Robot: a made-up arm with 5 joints. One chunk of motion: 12 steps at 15 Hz.
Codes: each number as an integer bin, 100 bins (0 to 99) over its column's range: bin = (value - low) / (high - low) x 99, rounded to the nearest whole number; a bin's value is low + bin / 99 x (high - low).
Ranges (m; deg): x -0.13..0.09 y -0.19..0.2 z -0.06..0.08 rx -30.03..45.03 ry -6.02..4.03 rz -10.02..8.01
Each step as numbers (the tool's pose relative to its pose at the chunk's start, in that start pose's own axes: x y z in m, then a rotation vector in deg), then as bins.
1 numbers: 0.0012 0.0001 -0.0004 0.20 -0.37 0.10
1 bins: 59 48 42 40 56 56
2 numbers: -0.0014 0.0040 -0.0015 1.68 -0.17 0.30
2 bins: 58 49 41 42 58 57
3 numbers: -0.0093 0.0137 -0.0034 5.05 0.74 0.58
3 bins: 54 52 40 46 67 58
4 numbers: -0.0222 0.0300 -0.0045 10.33 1.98 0.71
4 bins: 49 56 39 53 79 59
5 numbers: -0.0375 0.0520 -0.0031 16.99 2.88 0.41
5 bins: 42 61 40 62 88 57
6 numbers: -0.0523 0.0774 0.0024 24.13 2.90 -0.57
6 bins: 35 68 44 71 88 52
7 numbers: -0.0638 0.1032 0.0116 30.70 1.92 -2.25
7 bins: 30 74 51 80 78 43
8 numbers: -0.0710 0.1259 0.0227 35.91 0.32 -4.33
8 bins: 27 80 58 87 62 31
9 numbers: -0.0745 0.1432 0.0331 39.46 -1.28 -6.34
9 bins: 25 85 66 92 47 20
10 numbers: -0.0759 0.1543 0.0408 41.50 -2.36 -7.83
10 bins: 24 87 71 94 36 12
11 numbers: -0.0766 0.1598 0.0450 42.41 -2.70 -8.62
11 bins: 24 89 74 96 33 8
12 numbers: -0.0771 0.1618 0.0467 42.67 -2.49 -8.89
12 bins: 24 89 75 96 35 6
